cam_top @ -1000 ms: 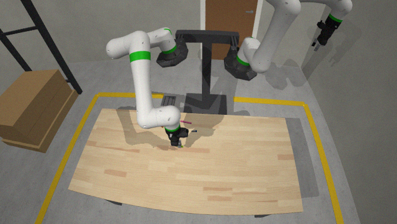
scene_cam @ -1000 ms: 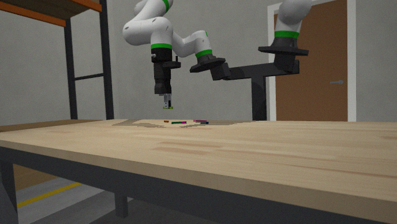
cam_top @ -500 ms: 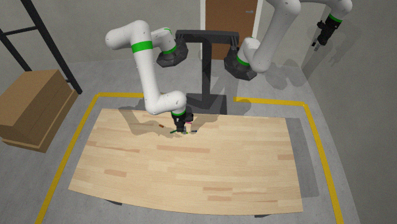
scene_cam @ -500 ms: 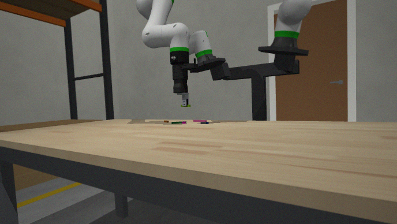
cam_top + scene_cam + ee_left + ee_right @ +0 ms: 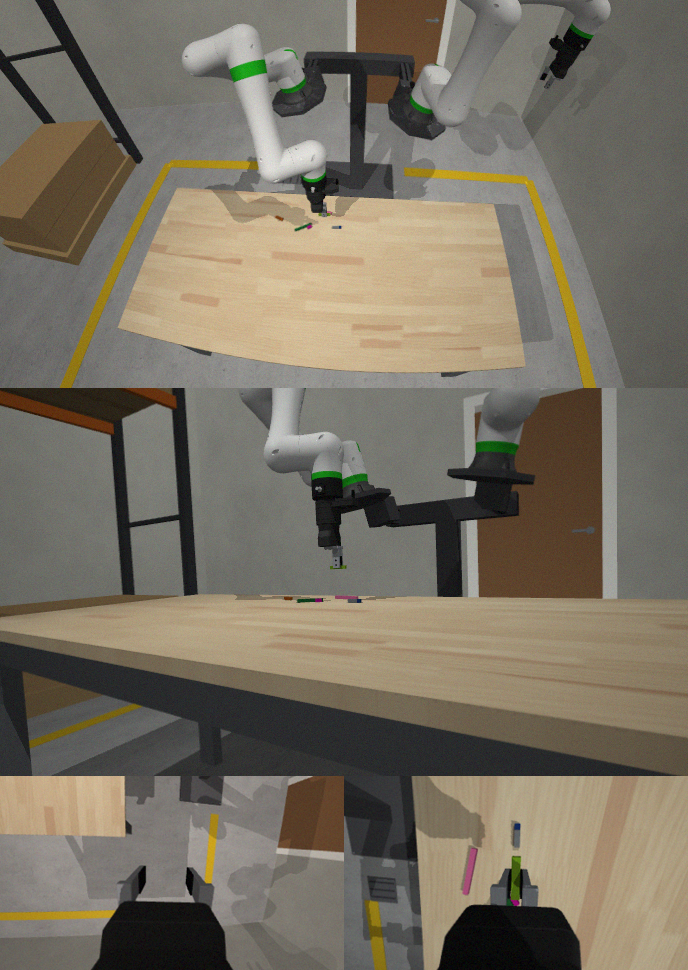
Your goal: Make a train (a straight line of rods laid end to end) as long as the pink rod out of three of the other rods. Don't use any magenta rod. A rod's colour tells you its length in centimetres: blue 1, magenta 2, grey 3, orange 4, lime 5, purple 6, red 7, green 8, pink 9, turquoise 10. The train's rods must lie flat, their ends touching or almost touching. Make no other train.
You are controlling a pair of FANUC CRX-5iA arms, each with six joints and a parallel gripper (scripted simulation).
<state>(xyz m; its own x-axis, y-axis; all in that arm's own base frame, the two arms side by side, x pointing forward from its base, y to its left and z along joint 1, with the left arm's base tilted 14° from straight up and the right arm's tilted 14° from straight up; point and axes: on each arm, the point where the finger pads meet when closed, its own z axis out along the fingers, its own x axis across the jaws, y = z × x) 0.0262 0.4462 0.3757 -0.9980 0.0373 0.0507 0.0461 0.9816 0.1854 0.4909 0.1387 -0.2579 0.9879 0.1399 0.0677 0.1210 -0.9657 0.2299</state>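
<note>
The grey rod lies 120 mm below my right hand, 40 mm to the left of it and 10 mm behind it. The rest, counted from my right hand: lime rod (20 mm below); magenta rod (120 mm below, 70 mm to the right, 20 mm ahead); blue rod (120 mm below, 60 mm to the left, 20 mm behind).
</note>
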